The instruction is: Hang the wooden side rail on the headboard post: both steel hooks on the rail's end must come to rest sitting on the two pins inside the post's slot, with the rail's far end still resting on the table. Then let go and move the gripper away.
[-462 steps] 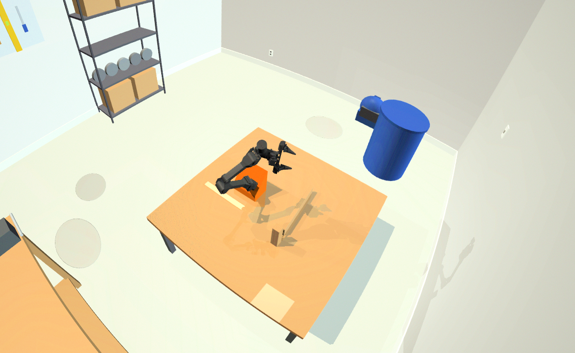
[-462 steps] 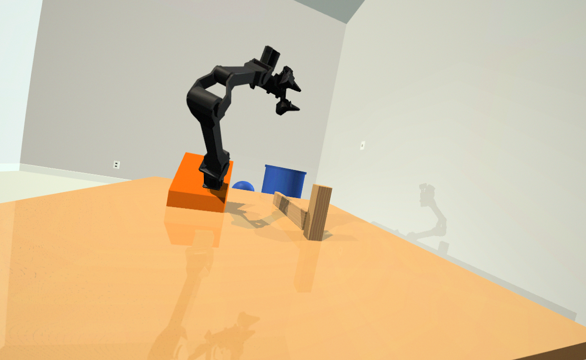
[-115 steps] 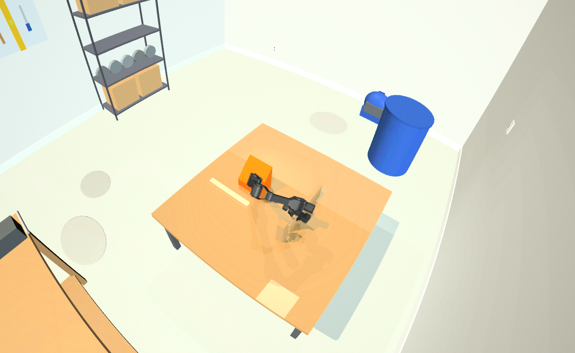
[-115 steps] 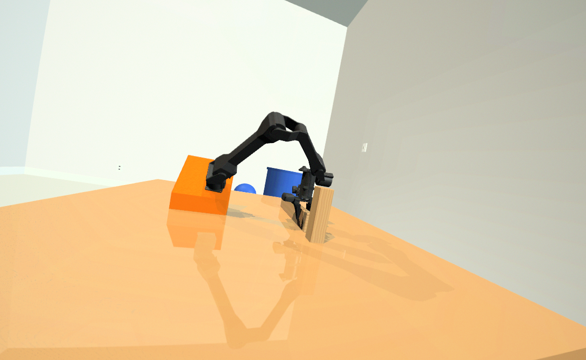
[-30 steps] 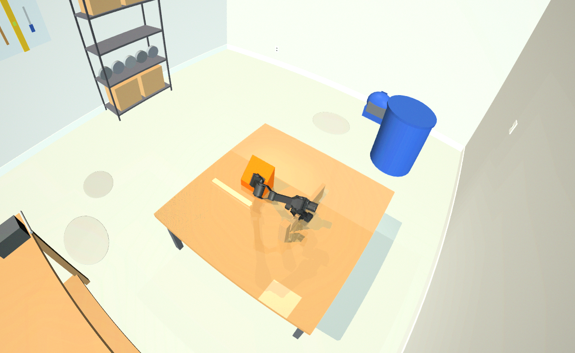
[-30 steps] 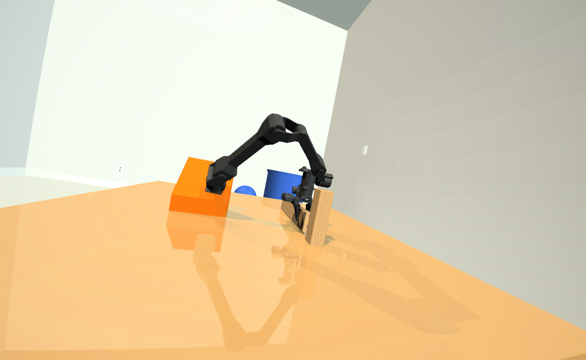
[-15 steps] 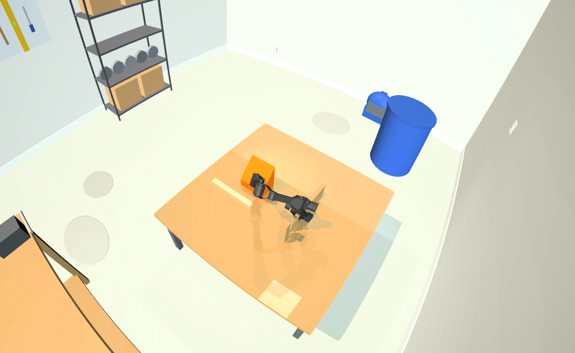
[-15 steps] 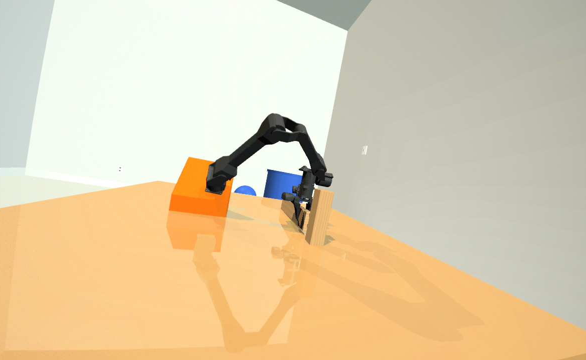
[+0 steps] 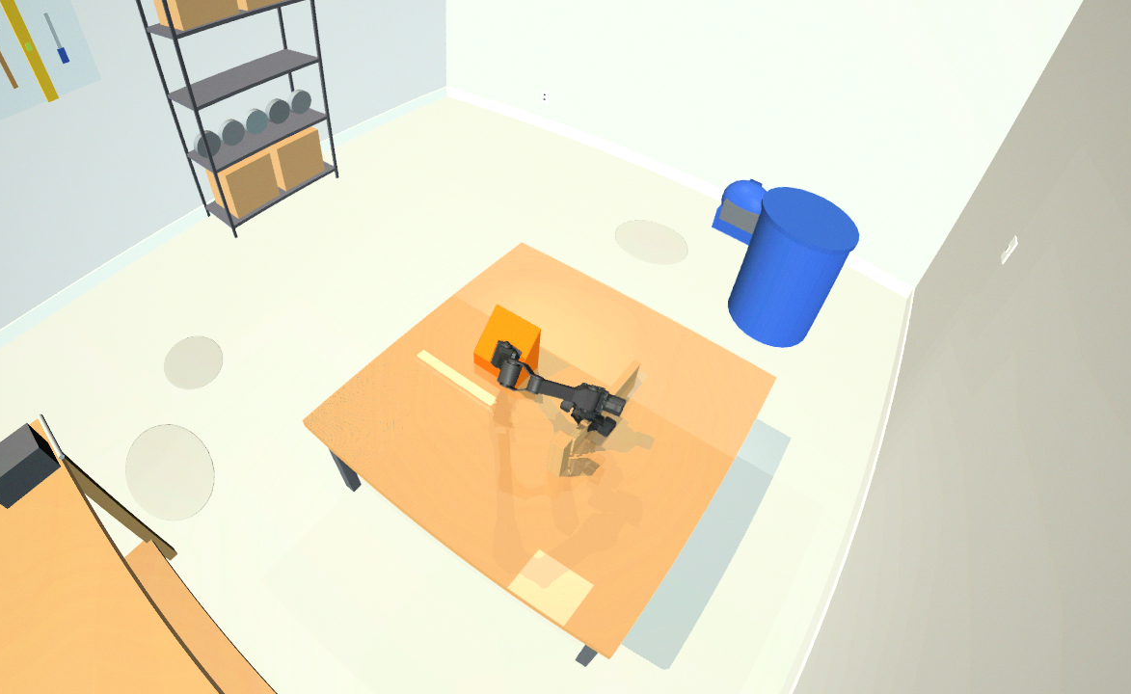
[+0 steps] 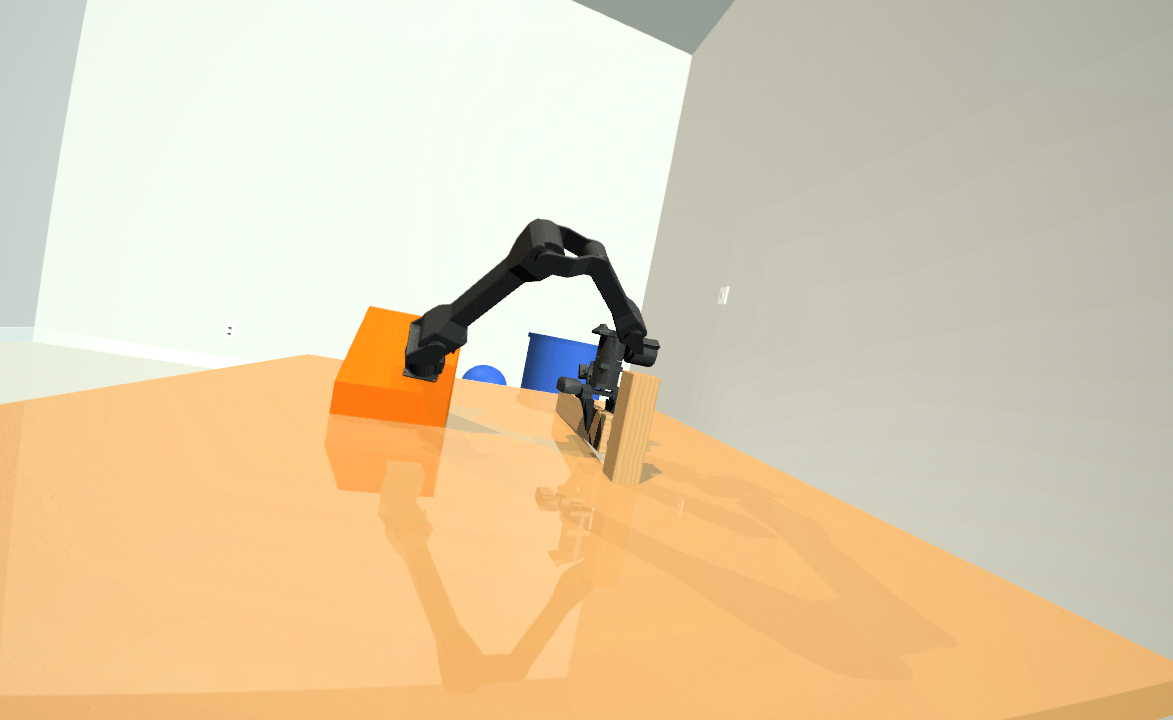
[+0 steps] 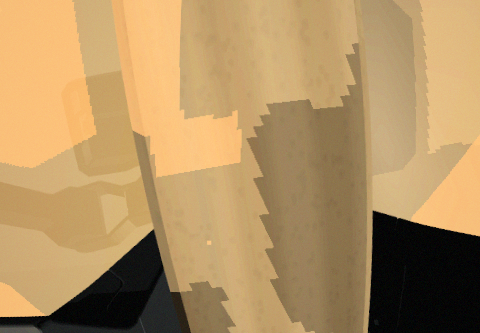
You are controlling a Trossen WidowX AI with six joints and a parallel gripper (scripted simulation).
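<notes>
Right now my gripper tip is 160 mm to the left of the headboard post, 50 mm below it and 10 mm short of it.
</notes>
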